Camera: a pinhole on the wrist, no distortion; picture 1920 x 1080 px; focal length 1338.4 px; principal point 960.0 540.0 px. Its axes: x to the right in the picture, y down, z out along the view. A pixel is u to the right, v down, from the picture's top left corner.
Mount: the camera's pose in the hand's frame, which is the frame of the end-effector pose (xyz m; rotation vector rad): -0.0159 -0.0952 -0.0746 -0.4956 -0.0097 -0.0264
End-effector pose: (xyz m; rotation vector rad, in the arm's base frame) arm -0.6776 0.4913 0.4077 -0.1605 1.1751 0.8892
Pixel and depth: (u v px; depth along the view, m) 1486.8 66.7 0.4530
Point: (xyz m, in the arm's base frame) -0.3512 0.7744 0.4345
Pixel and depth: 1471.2 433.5 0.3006
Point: -0.5360 0.6677 0.4175
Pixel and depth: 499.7 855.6 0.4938
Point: -0.6416 0.7218 0.7695
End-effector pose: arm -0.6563 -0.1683 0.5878 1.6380 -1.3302 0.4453
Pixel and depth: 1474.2 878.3 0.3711
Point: -0.8134 -0.4074 0.6528
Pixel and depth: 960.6 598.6 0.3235
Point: -0.7808 -0.3254 0.5075
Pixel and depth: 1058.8 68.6 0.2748
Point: -0.6687 -0.3480 0.4628
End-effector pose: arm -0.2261 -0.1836 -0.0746 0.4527 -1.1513 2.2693
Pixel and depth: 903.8 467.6 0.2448
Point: -0.2033 -0.3169 -0.0103
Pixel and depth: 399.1 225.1 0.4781
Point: -0.0550 -0.5957 0.0152
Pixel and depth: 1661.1 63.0 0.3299
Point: -0.3058 -0.3364 0.1916
